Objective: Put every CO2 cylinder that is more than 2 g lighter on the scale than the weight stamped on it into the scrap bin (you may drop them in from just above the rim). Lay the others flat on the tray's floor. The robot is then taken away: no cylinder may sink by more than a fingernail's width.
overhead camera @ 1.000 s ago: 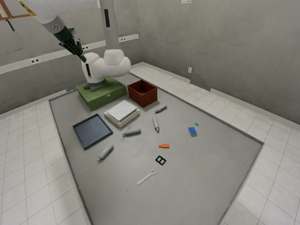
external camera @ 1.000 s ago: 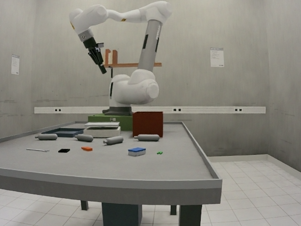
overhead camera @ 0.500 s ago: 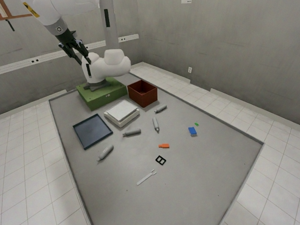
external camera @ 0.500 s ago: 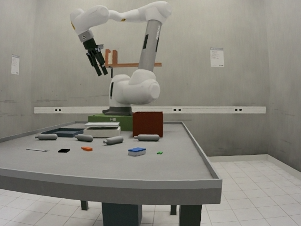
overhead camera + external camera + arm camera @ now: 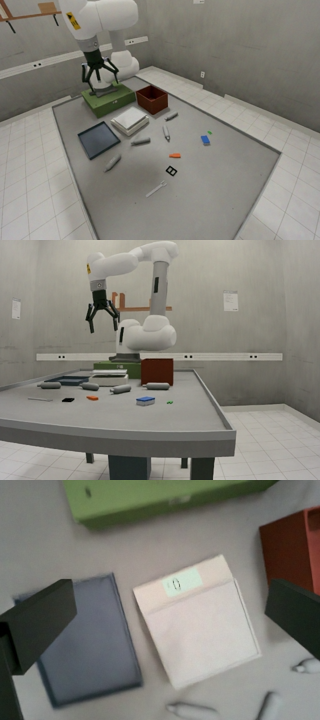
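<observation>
Right now the scale plate is 220 mm below my hand, 100 mm ahead of it and 60 mm to the left of it. Round my hand: grey CO2 cylinder: 280 mm ahead, 270 mm below, 10 mm to the left; white scale: 240 mm below, 90 mm ahead, 60 mm to the left; dark blue tray: 270 mm below, 170 mm to the right, 90 mm ahead.
</observation>
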